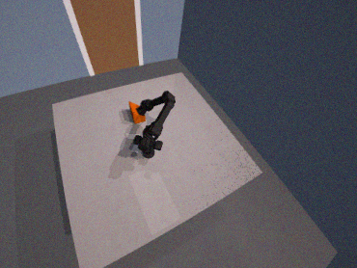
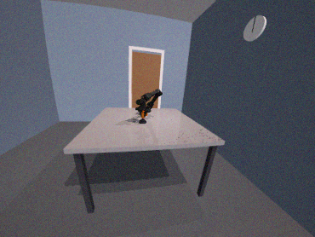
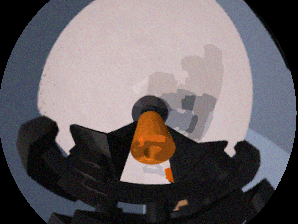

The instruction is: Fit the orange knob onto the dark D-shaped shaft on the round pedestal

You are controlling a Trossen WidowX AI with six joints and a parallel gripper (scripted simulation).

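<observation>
My gripper tip is now 20 mm below the orange knob. From my gripper tip the other things lie so: dark round pedestal 40 mm below.
</observation>
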